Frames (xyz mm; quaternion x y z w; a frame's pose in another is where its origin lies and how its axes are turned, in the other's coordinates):
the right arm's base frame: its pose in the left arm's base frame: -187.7 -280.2 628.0 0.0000 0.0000 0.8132 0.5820
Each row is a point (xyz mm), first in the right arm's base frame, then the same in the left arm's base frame.
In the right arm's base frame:
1: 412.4 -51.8 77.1
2: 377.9 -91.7 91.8
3: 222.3 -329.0 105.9
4: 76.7 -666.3 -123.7
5: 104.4 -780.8 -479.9
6: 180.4 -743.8 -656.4
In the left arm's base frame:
1: -271.7 126.9 705.1
2: -222.8 107.1 719.8
3: 52.0 36.3 733.9
4: 418.2 7.3 504.3
5: 517.7 70.5 148.1
6: 458.2 130.5 -28.4

